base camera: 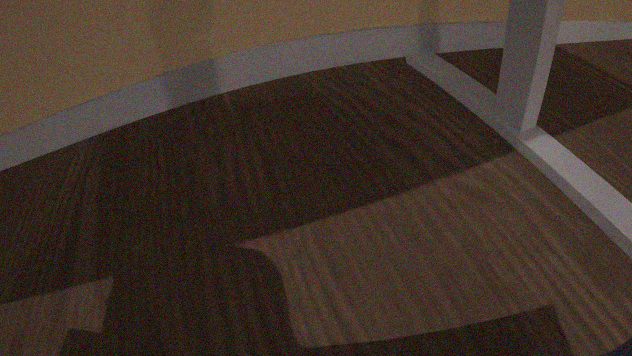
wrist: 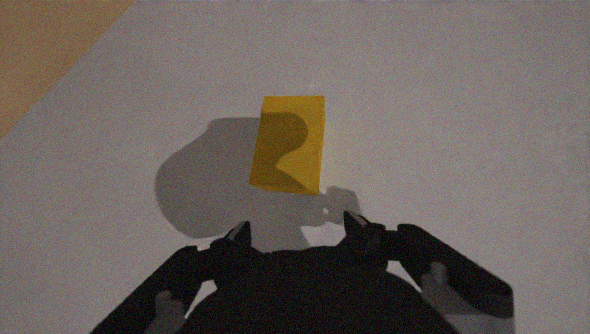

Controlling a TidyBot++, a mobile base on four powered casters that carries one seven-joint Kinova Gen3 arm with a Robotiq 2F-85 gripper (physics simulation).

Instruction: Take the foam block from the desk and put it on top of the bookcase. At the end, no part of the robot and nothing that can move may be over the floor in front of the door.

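Frame: origin at the arm's base, x back, y right, z up, level; millimetres.
Where they show: gripper, between the fingertips: (wrist: 297, 226).
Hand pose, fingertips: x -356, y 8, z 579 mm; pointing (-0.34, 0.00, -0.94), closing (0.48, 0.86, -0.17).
Note:
After its pixels a point has its place.
The yellow foam block (wrist: 312, 145) @(x -404, y 61, z 599 mm) lies on the pale desk top (wrist: 450, 125) @(x -350, y 193, z 553 mm) in the wrist view, a little above the image centre, with its long side running nearly up and down the view. The gripper's shadow falls across its left part. My gripper (wrist: 297, 226) @(x -356, y 8, z 579 mm) is open and empty, with its fingertips pointing toward the desk. The block shows beyond the fingertips, between their two lines and apart from them. The bookcase and the door do not show in these views.
In the base camera view a grey-white desk leg (base camera: 525, 65) @(x -588, y 360, z -246 mm) stands on a long foot bar (base camera: 580, 170) at the right. A tan wall (base camera: 100, 45) @(x -775, y -455, z -192 mm) with a pale baseboard (base camera: 300, 52) @(x -893, y -26, z -341 mm) runs behind. The wall (wrist: 40, 50) @(x -851, y -206, z 581 mm) also shows past the desk edge in the wrist view.

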